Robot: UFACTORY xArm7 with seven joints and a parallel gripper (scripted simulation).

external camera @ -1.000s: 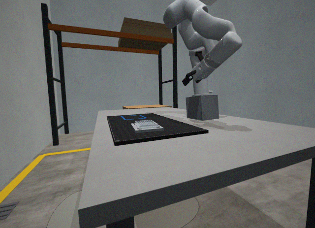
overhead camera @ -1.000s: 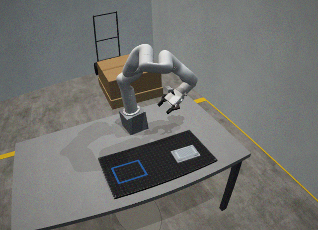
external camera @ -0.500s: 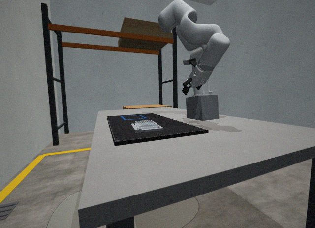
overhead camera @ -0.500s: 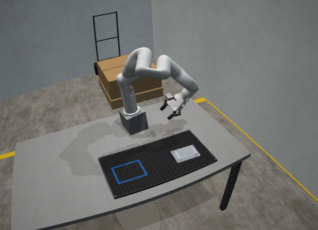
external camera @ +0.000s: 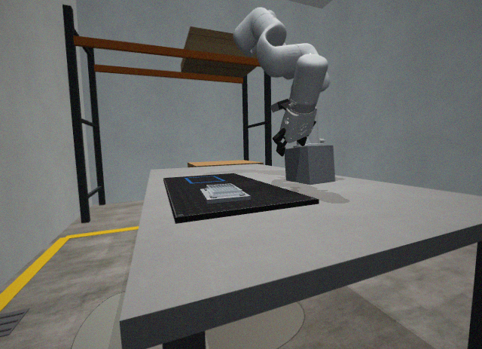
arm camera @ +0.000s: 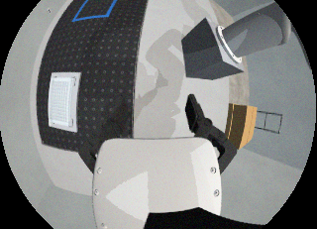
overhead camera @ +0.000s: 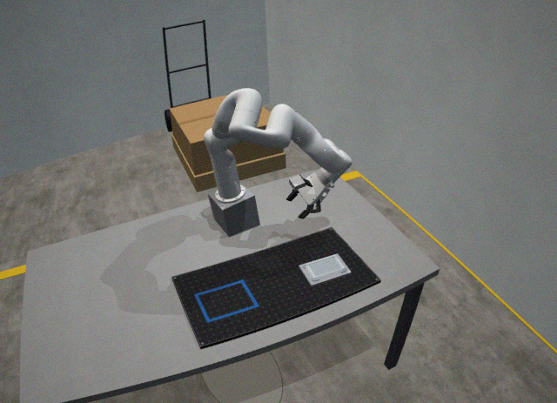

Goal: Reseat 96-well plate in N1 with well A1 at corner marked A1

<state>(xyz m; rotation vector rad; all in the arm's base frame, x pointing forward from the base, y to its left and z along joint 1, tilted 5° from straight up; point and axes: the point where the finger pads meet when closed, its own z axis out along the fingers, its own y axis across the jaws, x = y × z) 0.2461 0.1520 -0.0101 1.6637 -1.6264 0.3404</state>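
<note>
My gripper is now 23 cm short of the white 96-well plate, 13 cm above it and 4 cm to the left of it. Round my hand: plate nest N1 (23 cm ahead, 14 cm below, 4 cm to the right).
</note>
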